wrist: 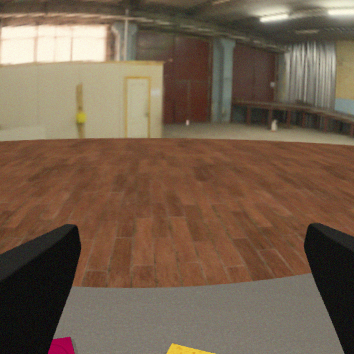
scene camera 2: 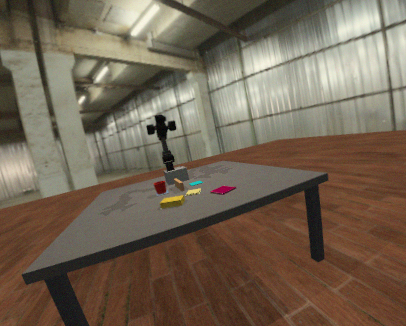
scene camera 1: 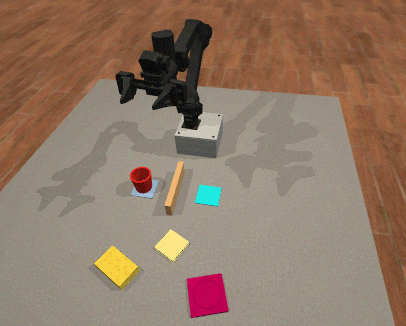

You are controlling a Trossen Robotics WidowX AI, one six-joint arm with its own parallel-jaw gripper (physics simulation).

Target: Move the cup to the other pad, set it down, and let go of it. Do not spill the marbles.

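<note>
A red cup stands upright on a light blue pad. Marbles inside it cannot be made out. A flat cyan pad lies on the other side of a wooden bar, with nothing on it. My gripper is wide open and empty, raised high above the table and well apart from the cup. The cup and both these pads do not show in the wrist view.
The upright bar stands between cup and cyan pad. Nearer scene camera 1 lie a pale yellow square, a yellow sponge-like block and a magenta square. The grey arm base stands behind the bar.
</note>
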